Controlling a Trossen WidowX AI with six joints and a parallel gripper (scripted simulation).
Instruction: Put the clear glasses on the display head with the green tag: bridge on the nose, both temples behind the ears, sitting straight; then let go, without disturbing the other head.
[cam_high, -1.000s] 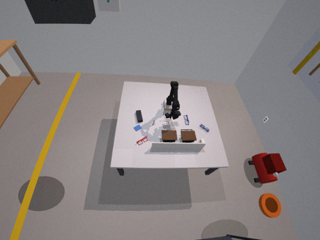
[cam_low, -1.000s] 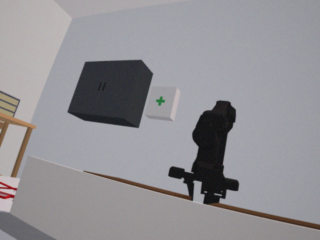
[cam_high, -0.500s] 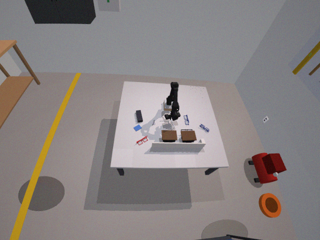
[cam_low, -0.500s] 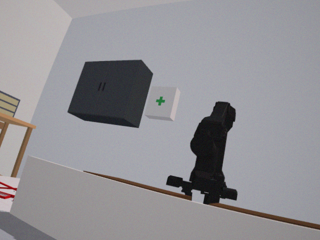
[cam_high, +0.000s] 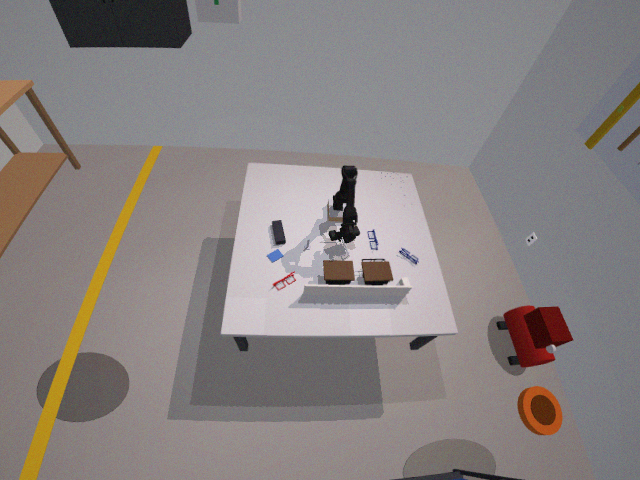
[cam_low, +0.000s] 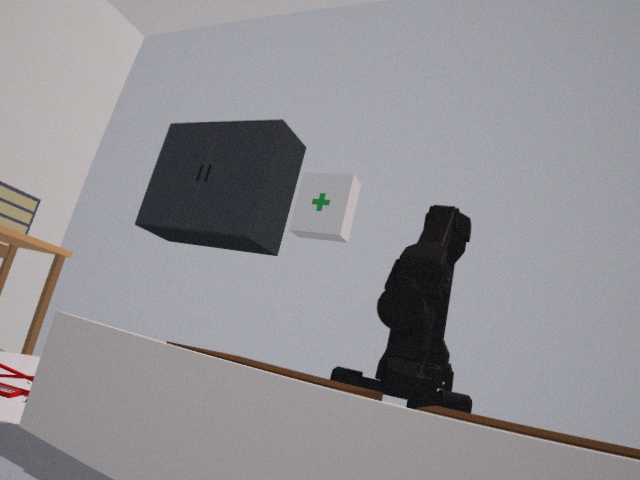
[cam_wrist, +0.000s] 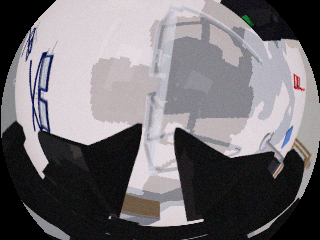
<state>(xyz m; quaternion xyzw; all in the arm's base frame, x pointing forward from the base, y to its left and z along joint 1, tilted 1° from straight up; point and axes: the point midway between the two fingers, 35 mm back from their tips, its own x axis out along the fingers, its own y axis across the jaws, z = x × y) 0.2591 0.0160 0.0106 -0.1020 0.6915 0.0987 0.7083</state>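
My gripper tip is now 22 cm to the left of the grey piece and 4 cm short of it. Round my gripper tip: black case: 40 cm to the right, 5 cm behind; white panel: 35 cm ahead, 6 cm to the left, 3 cm above; display head: 23 cm ahead, 5 cm to the right, 3 cm above.
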